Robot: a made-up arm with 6 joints. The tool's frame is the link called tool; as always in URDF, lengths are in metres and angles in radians. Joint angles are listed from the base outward.
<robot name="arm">
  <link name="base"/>
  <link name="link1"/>
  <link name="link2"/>
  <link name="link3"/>
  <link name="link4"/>
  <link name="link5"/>
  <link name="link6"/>
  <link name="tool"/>
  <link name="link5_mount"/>
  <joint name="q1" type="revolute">
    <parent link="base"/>
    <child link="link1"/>
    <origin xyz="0 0 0.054" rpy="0 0 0"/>
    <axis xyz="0 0 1"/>
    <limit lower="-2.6" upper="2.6"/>
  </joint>
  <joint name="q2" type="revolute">
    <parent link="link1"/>
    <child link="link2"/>
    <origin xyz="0.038 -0.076 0.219" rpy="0 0 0"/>
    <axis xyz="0 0 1"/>
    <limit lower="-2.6" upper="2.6"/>
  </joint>
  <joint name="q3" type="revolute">
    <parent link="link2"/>
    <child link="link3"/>
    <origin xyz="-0.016 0.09 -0.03" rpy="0 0 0"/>
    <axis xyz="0 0 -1"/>
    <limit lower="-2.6" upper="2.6"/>
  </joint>
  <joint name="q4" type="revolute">
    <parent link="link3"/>
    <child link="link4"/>
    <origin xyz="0.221 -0.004 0.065" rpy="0 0 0"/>
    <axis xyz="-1 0 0"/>
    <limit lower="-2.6" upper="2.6"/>
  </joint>
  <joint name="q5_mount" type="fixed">
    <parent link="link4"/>
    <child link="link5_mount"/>
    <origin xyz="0.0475 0.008 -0.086" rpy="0 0 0"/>
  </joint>
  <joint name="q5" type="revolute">
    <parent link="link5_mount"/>
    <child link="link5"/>
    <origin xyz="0.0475 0.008 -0.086" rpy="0 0 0"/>
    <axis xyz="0 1 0"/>
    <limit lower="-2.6" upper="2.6"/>
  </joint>
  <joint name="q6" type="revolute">
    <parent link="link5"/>
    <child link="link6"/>
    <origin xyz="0.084 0.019 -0.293" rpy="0 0 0"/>
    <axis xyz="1 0 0"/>
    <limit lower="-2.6" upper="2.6"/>
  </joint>
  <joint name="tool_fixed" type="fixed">
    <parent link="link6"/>
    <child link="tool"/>
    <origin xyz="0.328 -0.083 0.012" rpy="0 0 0"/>
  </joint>
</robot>
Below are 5 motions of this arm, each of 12 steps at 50 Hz.
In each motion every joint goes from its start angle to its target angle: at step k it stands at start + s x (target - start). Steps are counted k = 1, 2, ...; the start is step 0. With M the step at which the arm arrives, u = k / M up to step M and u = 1 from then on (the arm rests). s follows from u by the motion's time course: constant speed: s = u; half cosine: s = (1 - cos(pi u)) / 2; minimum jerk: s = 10 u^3 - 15 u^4 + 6 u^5.
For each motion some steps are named. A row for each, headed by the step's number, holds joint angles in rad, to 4 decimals.
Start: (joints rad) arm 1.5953 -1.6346 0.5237 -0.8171 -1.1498 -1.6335
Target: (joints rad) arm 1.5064 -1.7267 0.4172 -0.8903 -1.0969 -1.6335
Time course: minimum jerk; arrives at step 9
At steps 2, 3, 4, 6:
2: 1.5885 -1.6416 0.5156 -0.8227 -1.1458 -1.6335
3: 1.5766 -1.6539 0.5013 -0.8325 -1.1387 -1.6335
4: 1.5600 -1.6711 0.4815 -0.8461 -1.1288 -1.6335
6: 1.5251 -1.7074 0.4396 -0.8749 -1.1080 -1.6335

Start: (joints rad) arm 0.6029 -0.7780 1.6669 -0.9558 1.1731 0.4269
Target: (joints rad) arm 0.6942 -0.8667 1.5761 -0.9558 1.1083 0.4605
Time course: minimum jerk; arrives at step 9
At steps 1, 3, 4, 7, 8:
1: 0.6040 -0.7790 1.6659 -0.9558 1.1724 0.4273
3: 0.6221 -0.7966 1.6478 -0.9558 1.1595 0.4340
4: 0.6391 -0.8132 1.6309 -0.9558 1.1474 0.4402
7: 0.6872 -0.8599 1.5830 -0.9558 1.1133 0.4579
8: 0.6931 -0.8657 1.5771 -0.9558 1.1090 0.4601

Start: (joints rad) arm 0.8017 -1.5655 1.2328 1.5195 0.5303 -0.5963
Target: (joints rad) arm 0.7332 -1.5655 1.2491 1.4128 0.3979 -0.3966
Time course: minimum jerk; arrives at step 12
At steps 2, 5, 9, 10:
2: 0.7993 -1.5655 1.2334 1.5157 0.5256 -0.5892
5: 0.7780 -1.5655 1.2384 1.4825 0.4844 -0.5271
9: 0.7403 -1.5655 1.2474 1.4238 0.4116 -0.4173
10: 0.7356 -1.5655 1.2485 1.4166 0.4026 -0.4037

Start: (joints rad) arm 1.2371 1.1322 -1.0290 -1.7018 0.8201 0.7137
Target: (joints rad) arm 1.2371 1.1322 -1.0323 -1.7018 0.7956 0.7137
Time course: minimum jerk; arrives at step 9
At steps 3, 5, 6, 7, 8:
3: 1.2371 1.1322 -1.0297 -1.7018 0.8150 0.7137
5: 1.2371 1.1322 -1.0310 -1.7018 0.8053 0.7137
6: 1.2371 1.1322 -1.0316 -1.7018 0.8007 0.7137
7: 1.2371 1.1322 -1.0320 -1.7018 0.7975 0.7137
8: 1.2371 1.1322 -1.0323 -1.7018 0.7959 0.7137

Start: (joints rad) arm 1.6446 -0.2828 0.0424 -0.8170 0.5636 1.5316
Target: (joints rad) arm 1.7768 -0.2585 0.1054 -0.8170 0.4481 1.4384
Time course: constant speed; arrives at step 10
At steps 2, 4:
2: 1.6710 -0.2779 0.0550 -0.8170 0.5405 1.5130
4: 1.6975 -0.2731 0.0676 -0.8170 0.5174 1.4943

